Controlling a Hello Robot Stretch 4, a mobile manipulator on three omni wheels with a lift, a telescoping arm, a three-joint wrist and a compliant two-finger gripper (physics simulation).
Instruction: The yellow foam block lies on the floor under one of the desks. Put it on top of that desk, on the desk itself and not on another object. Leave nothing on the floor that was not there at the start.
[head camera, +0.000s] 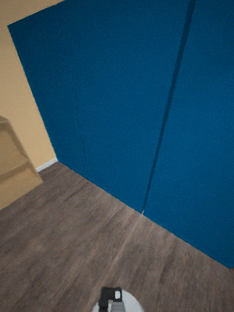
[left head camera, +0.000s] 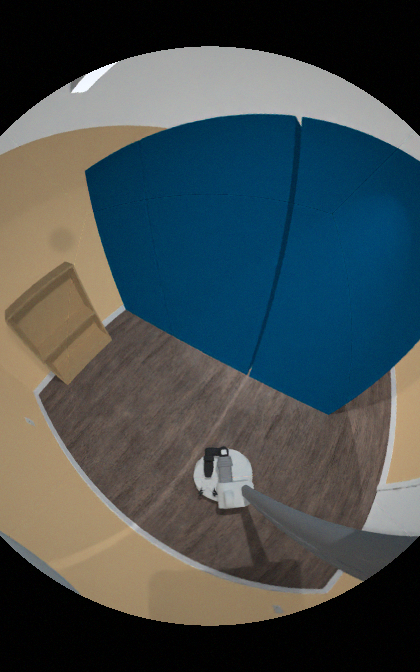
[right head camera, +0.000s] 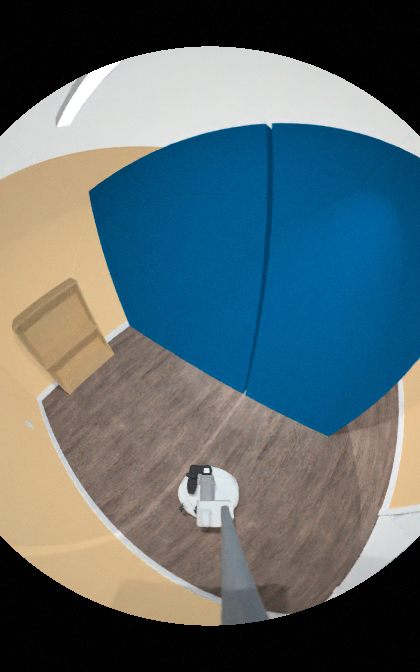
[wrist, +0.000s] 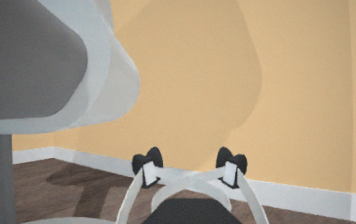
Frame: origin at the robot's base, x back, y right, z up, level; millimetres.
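Where they show: gripper, fingertip midpoint: (left head camera: 207, 496) (right head camera: 188, 512) (wrist: 189, 160).
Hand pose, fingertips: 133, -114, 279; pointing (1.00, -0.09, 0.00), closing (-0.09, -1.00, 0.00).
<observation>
After its pixels a point has its place, as x, y, z.
My gripper (wrist: 189, 160) {133, -114, 280} is open and empty in the wrist view, its two dark fingertips well apart in front of a tan wall. In both side head views it is folded in over the round white base, where the fingertips look very small. The yellow foam block does not show in any view. No desk shows in any view.
Tall blue partition panels (head camera: 115, 100) {-1124, -11, 1293} (left head camera: 215, 260) {-1106, 14, 1027} (right head camera: 200, 260) {-1113, 4, 1148} stand ahead on the wood floor (head camera: 75, 225) {-749, -506, -27} (left head camera: 140, 400) {-658, -702, -27} (right head camera: 140, 420) {-600, -643, -27}. A low wooden bookshelf (head camera: 20, 164) (left head camera: 70, 339) {-1250, -1672, 212} (right head camera: 74, 351) {-1252, -1671, 212} stands at the left by the tan wall (wrist: 300, 100) {625, -558, 369}. The wall curves round behind my base.
</observation>
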